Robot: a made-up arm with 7 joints.
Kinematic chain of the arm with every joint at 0, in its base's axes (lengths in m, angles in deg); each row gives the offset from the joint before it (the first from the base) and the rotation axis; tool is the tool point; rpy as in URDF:
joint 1: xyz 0 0 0 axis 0.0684 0.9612 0.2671
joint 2: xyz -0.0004 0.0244 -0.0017 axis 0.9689 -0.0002 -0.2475
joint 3: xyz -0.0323 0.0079 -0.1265 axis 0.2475 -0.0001 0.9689
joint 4: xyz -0.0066 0 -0.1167 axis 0.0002 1 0
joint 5: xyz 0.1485 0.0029 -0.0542 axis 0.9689 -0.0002 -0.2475
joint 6: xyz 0.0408 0 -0.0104 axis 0.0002 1 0
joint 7: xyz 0.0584 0 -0.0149 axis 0.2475 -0.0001 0.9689
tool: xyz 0 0 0 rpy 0 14.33 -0.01
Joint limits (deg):
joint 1: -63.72..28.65
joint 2: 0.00..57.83
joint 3: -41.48..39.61
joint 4: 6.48..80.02
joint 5: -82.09..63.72
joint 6: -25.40..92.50
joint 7: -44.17..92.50
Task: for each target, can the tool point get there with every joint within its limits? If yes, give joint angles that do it. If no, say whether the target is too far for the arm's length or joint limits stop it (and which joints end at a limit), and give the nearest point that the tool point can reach.
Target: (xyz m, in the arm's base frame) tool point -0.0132 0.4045 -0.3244
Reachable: yes | joints 2.04 49.28 18.62 70.16 -60.68 31.12 -28.26
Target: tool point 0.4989 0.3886 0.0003
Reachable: no: too far | nearest point 0.3949 0.3283 -0.0168 | short by 0.121 m
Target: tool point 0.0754 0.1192 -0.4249
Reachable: yes | joints 9.77 20.22 -17.01 20.63 52.16 24.27 36.12
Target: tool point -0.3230 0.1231 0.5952
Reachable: no: too far | nearest point 0.2129 0.2919 0.1907 | short by 0.692 m
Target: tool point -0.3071 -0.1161 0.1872
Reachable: no: joint limits stop it (at a limit: joint 1, joint 2, joint 3, joint 4, joint 6) | nearest point -0.3149 -0.0301 -0.3193 | short by 0.514 m
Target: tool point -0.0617 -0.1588 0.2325
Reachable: no: joint limits stop it (at a limit: joint 1, joint 2, joint 3, joint 4, joint 6) | nearest point 0.2820 -0.2337 -0.0432 | short by 0.447 m
